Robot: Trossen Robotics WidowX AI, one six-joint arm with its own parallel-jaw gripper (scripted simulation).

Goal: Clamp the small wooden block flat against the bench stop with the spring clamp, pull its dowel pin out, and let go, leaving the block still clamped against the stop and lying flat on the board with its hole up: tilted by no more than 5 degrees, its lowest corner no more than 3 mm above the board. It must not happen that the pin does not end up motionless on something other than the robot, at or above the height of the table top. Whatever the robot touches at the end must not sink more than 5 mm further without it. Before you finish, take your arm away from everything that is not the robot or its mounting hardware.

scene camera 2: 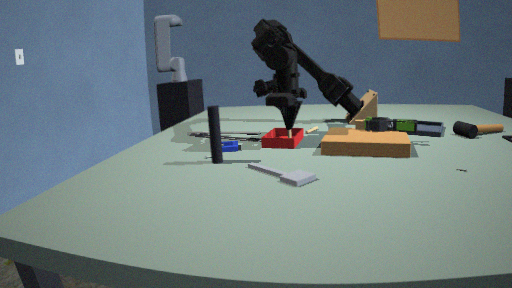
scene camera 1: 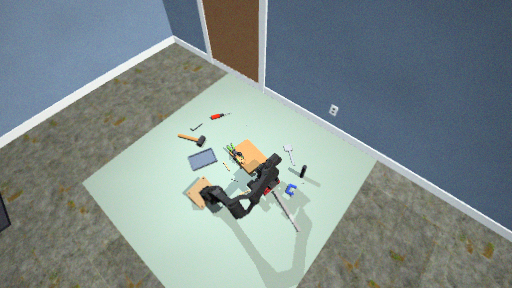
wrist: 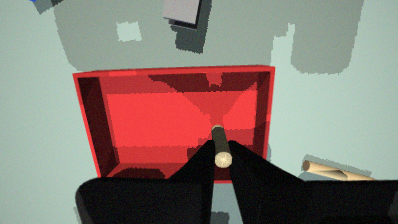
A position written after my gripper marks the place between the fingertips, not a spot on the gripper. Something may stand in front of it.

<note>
I see my gripper (scene camera 2: 289,129) and a red tray (wrist: 146,123).
My gripper also shows in the wrist view (wrist: 220,146).
</note>
